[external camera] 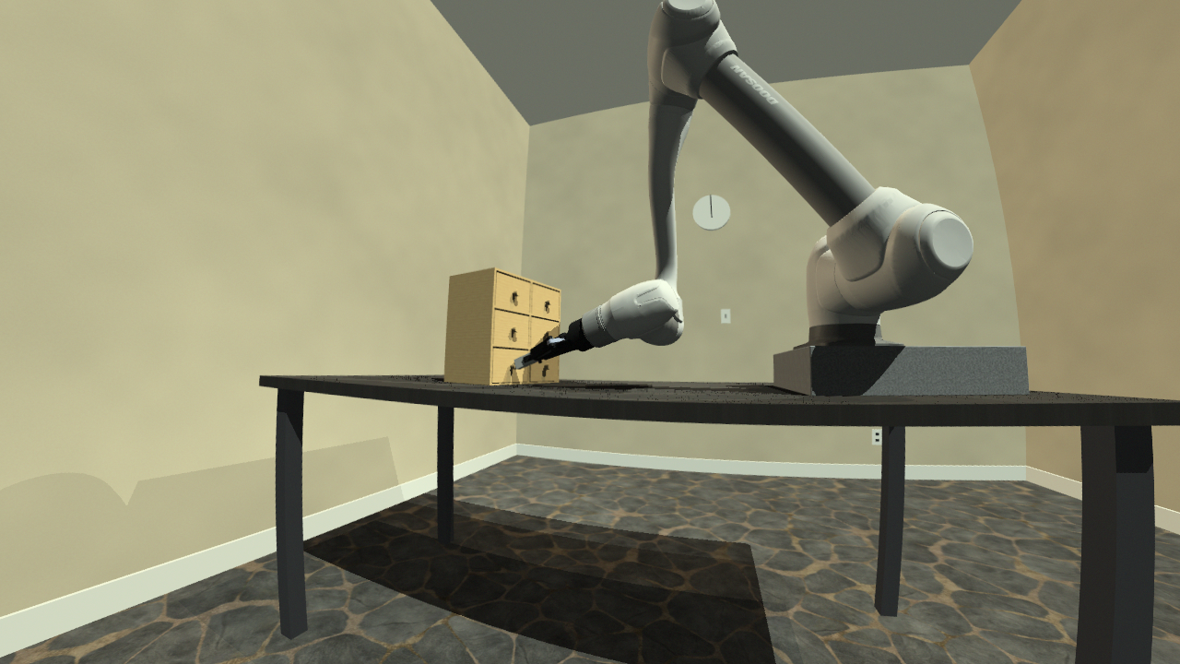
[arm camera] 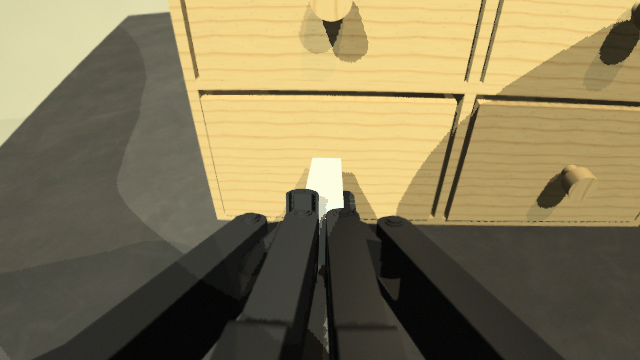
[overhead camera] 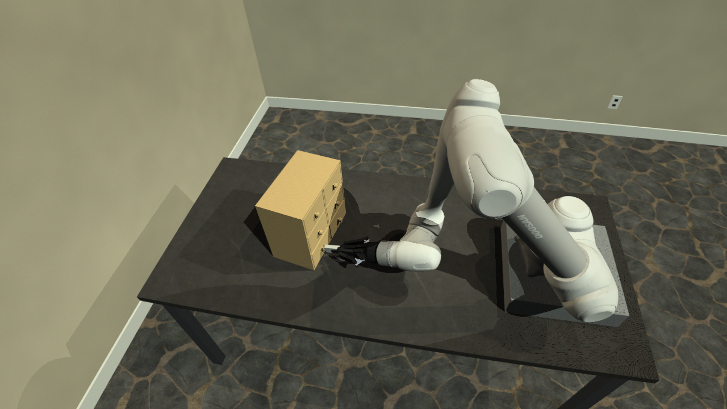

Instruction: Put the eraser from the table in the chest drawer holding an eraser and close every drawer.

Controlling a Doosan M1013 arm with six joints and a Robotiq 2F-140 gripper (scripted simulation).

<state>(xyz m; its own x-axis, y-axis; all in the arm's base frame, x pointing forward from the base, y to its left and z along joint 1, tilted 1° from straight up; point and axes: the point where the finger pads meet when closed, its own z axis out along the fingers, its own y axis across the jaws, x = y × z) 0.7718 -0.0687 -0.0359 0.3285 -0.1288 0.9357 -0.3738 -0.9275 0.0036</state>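
Right now my hand is 90 mm short of the blue eraser, 60 mm to the left of it and 50 mm above it.
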